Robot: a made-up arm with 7 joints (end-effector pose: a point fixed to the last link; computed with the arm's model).
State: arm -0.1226 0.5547 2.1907 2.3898 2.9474 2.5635 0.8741
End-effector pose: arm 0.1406 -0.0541 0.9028 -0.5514 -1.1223 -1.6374
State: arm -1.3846 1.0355 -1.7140 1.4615 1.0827 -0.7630 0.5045
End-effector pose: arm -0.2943 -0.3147 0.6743 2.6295 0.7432 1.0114
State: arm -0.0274 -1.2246 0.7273 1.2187 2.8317 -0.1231 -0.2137
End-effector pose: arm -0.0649 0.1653 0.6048 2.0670 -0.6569 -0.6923
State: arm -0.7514 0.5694 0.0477 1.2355 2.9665 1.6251 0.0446
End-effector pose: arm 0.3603 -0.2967 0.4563 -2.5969 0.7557 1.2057
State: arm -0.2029 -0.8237 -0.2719 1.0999 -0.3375 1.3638 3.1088
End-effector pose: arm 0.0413 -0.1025 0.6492 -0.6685 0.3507 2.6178
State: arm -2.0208 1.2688 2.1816 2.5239 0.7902 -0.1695 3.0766
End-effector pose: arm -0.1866 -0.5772 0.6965 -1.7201 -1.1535 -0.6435
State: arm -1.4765 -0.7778 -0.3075 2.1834 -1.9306 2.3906 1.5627
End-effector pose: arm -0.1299 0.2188 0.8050 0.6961 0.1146 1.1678
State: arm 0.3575 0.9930 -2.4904 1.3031 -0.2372 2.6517 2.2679
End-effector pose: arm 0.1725 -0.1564 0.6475 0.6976 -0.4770 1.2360
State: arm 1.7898 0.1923 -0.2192 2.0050 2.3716 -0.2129 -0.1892
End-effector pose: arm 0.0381 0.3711 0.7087 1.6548 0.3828 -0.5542
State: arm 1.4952 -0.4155 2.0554 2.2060 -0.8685 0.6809 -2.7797
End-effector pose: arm -0.2587 -0.4183 0.7520 0.6468 1.6029 0.5090
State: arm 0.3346 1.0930 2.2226 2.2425 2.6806 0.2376 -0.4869
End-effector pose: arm 0.2434 0.2942 0.8216 1.6540 2.3514 -1.0355
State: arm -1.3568 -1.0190 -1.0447 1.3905 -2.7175 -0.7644 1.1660
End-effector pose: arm -0.2625 -0.0209 0.6725 -1.6183 -0.4891 -0.7027
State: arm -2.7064 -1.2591 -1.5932 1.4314 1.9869 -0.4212 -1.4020
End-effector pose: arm 0.1085 0.4276 0.3550 0.9829 0.4777 0.2869
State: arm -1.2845 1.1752 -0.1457 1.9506 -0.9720 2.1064 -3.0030
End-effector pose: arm 0.0358 -0.4546 0.3003 1.8441 0.2747 1.2617
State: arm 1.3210 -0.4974 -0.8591 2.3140 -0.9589 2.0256 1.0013
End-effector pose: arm 0.1705 -0.2391 0.8377 0.0488 -0.5844 -1.2216
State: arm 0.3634 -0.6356 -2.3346 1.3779 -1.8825 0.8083 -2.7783
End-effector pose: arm -0.2504 -0.4413 0.4150 0.6286 1.0066 1.7518
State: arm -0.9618 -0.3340 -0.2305 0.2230 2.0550 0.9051 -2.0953
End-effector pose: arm 0.0546 -0.1750 0.4185 0.1682 -1.3140 -0.7855
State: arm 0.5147 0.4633 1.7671 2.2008 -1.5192 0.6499 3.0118
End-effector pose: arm -0.0172 0.2636 0.8809 1.7356 0.4995 -0.6347
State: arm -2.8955 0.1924 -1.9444 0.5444 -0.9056 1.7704 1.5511
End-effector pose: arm 0.0396 0.1573 0.4854 -1.1897 -0.9558 0.1680
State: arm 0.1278 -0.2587 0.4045 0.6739 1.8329 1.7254 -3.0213
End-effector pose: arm 0.0874 0.1570 0.5732 1.3446 -1.8743 1.8673
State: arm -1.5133 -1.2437 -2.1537 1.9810 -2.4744 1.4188 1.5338
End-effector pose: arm -0.2982 0.5000 0.3915 0.5610 -1.4385 1.2205
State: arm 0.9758 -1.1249 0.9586 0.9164 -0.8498 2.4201 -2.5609
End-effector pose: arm -0.1570 -0.0591 0.4910 1.5500 -1.4942 -2.2222
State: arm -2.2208 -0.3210 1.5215 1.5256 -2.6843 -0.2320 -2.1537
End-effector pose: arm 0.3221 -0.1247 0.5793 0.3312 -1.4458 -1.5115
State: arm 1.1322 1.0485 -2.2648 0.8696 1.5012 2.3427 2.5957
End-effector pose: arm 0.2931 -0.0028 0.5466 -0.2889 -1.2354 2.4066
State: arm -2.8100 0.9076 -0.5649 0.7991 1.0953 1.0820 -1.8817
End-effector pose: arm -0.2958 0.0001 0.2110 0.3045 -0.9002 -2.3808
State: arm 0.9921 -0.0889 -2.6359 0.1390 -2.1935 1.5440 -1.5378
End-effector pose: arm -0.0405 -0.1898 0.3620 0.7853 1.5964 1.5423
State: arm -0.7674 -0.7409 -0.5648 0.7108 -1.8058 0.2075 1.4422
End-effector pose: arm -0.0038 -0.2155 0.6073 -0.9146 -1.1193 -1.0931
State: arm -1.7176 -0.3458 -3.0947 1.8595 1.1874 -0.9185 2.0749
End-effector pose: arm 0.0555 0.4234 0.6960 2.1268 0.9313 -1.7670
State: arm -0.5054 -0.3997 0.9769 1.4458 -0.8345 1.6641 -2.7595
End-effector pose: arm 0.1264 0.1434 0.6362 -0.7104 1.5450 2.5993
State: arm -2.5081 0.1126 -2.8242 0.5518 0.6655 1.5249 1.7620
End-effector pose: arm -0.0007 0.1712 0.4487 -0.7180 0.7764 -1.0696
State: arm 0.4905 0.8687 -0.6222 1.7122 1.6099 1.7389 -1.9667
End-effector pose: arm 0.5046 0.1191 0.4177 1.1411 -0.7178 1.2680
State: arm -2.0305 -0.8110 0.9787 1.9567 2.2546 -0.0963 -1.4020
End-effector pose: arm 0.2669 0.0232 0.8215 -0.7363 -2.1824 -0.3818
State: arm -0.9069 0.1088 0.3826 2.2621 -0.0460 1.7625 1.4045
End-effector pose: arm 0.2179 -0.1854 0.7902 0.1962 -0.4255 -1.9272
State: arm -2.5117 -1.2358 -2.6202 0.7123 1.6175 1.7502 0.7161
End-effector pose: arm -0.0422 0.2682 0.2638 -0.4462 2.4309 -1.1221
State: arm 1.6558 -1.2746 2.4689 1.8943 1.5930 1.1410 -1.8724
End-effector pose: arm -0.0690 -0.6054 0.1870 -0.1294 -0.6709 -0.8271
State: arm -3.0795 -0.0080 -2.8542 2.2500 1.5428 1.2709 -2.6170
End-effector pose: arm 0.2017 0.1891 0.9374 0.0393 2.2926 -1.9289
